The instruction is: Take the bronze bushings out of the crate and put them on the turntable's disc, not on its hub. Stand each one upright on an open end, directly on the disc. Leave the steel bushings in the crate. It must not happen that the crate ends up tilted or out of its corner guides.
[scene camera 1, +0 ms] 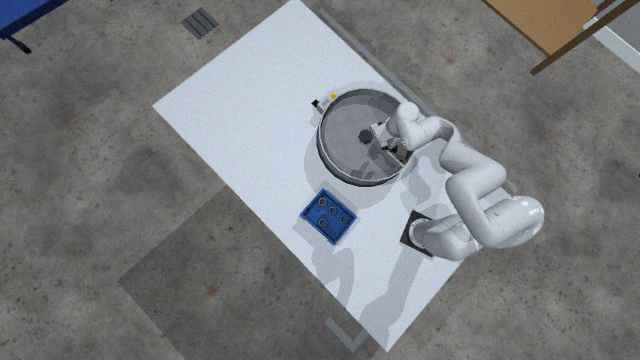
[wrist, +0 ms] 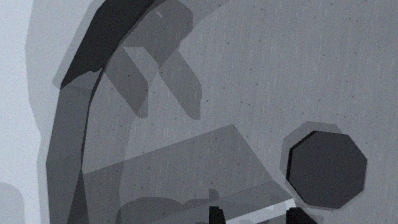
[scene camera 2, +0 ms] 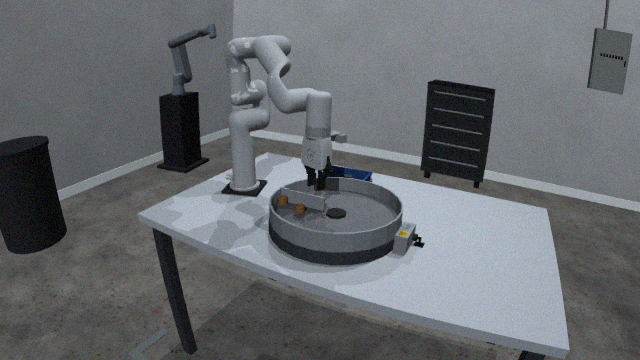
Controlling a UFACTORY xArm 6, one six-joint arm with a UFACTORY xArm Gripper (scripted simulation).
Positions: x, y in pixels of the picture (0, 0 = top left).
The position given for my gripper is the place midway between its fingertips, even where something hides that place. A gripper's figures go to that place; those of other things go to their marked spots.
Labels:
My gripper (scene camera 2: 316, 187): 121 cm from the lens. A turntable disc (scene camera 2: 363, 212) is 123 cm from the lens.

